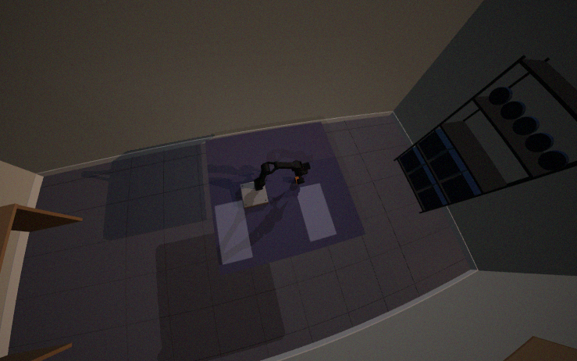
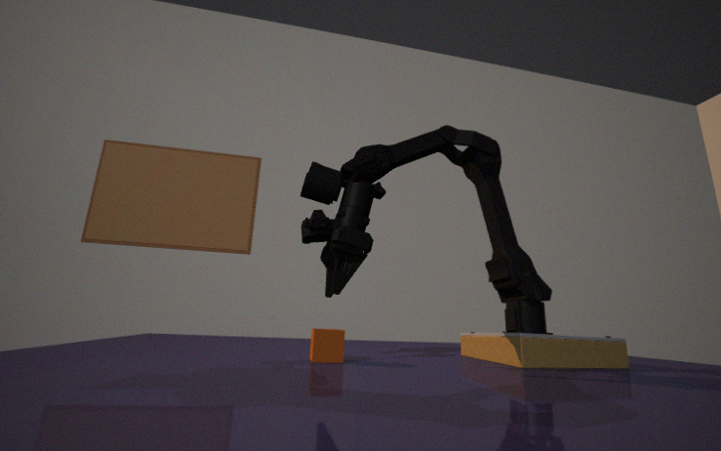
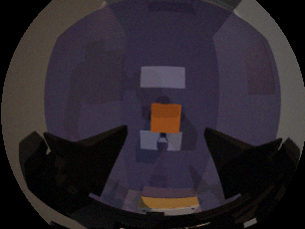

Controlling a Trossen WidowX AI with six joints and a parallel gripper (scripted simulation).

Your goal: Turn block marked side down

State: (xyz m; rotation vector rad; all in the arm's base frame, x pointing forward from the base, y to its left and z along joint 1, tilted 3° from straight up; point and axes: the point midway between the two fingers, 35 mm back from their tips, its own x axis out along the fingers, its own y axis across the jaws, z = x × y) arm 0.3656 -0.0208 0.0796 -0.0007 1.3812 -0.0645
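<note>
My gripper tip is 8 cm above the orange block and 1 cm past it.
</note>
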